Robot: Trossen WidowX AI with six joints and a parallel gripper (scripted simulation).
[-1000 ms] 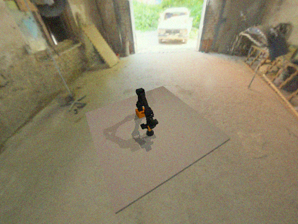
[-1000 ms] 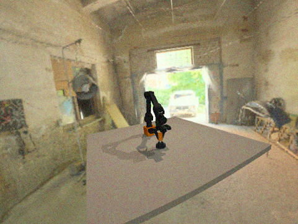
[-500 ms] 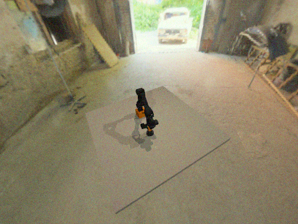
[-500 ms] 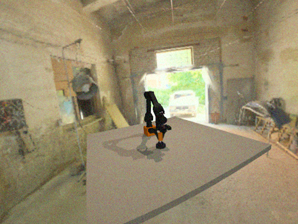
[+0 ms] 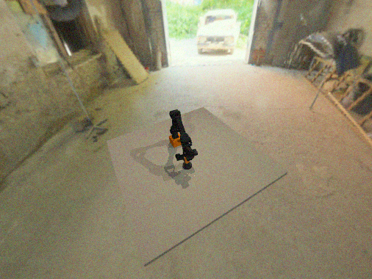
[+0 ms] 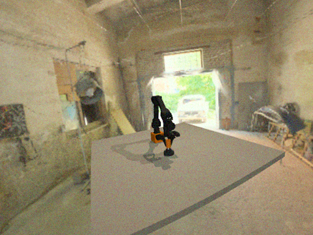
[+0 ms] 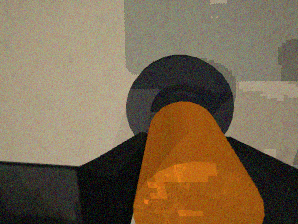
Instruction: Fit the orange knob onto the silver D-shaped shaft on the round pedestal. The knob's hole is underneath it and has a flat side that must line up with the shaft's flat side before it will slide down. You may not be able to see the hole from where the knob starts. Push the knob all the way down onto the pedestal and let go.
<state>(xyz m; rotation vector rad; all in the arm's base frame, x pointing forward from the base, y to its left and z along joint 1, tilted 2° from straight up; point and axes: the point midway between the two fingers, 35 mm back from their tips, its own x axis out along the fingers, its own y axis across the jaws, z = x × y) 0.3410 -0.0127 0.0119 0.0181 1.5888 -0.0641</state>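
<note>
My gripper tip is 3 cm below the orange knob. From my gripper tip the other things lie so: round black pedestal 4 cm below.
</note>
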